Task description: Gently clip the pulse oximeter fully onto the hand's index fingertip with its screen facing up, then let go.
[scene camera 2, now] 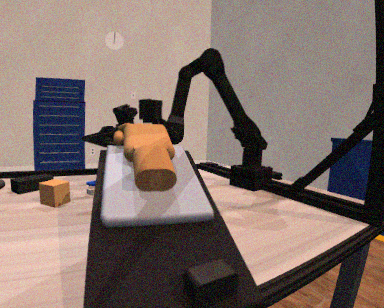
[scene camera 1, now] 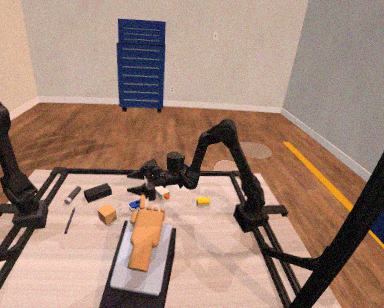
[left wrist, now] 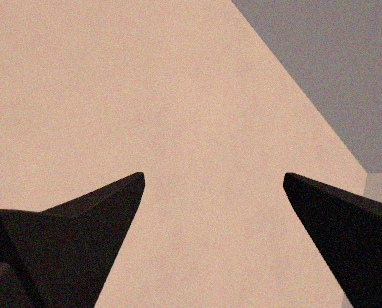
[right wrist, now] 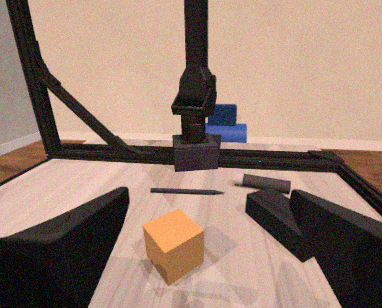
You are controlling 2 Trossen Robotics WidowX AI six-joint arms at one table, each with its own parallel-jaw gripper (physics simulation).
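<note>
The blue and white pulse oximeter lies on the table by the hand's fingertips, partly hidden; it does not show in the right wrist view. The orange-tan hand rests on a pale pad, its index finger extended in scene camera 1. My right gripper is open and empty, above the table beyond the fingertips, pointing left in scene camera 1. My left gripper is open and empty, facing a plain wall.
An orange cube, a black block, a grey cylinder and a dark pen lie left of the hand in scene camera 1. A yellow cylinder lies to its right.
</note>
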